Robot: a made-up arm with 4 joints. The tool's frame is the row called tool.
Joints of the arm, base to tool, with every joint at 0 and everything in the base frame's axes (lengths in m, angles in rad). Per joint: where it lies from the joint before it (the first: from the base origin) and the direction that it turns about. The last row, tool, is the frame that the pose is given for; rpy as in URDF.
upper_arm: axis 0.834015 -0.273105 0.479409 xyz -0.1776 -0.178 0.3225
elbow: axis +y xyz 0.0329 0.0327 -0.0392
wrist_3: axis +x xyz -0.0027 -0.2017 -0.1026
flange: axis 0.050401 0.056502 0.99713 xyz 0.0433 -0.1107 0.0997
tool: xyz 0.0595 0.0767 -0.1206 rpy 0 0 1.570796
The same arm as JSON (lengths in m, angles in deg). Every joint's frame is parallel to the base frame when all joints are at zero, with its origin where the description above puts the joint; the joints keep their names.
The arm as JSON. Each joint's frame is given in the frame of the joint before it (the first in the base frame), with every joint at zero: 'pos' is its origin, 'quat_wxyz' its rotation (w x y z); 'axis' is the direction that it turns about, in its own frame. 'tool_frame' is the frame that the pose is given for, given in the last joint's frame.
{"length_unit": "m", "angle_unit": "deg", "joints": [
  {"joint": "upper_arm", "pos": [-0.1776, -0.178, 0.3225], "quat_wxyz": [1.0, 0.0, 0.0, 0.0], "axis": [0.834015, -0.273105, 0.479409]},
  {"joint": "elbow", "pos": [0.0329, 0.0327, -0.0392], "quat_wxyz": [1.0, 0.0, 0.0, 0.0], "axis": [0.0, 1.0, 0.0]},
  {"joint": "wrist_3", "pos": [-0.0027, -0.2017, -0.1026], "quat_wxyz": [1.0, 0.0, 0.0, 0.0], "axis": [1.0, 0.0, 0.0]},
  {"joint": "flange", "pos": [0.0433, -0.1107, 0.0997], "quat_wxyz": [1.0, 0.0, 0.0, 0.0], "axis": [0.050401, 0.056502, 0.99713]}
], "tool_frame": {"pos": [0.0595, 0.0767, -0.1206], "quat_wxyz": [0.707107, 0.0, 0.0, 0.707107]}}

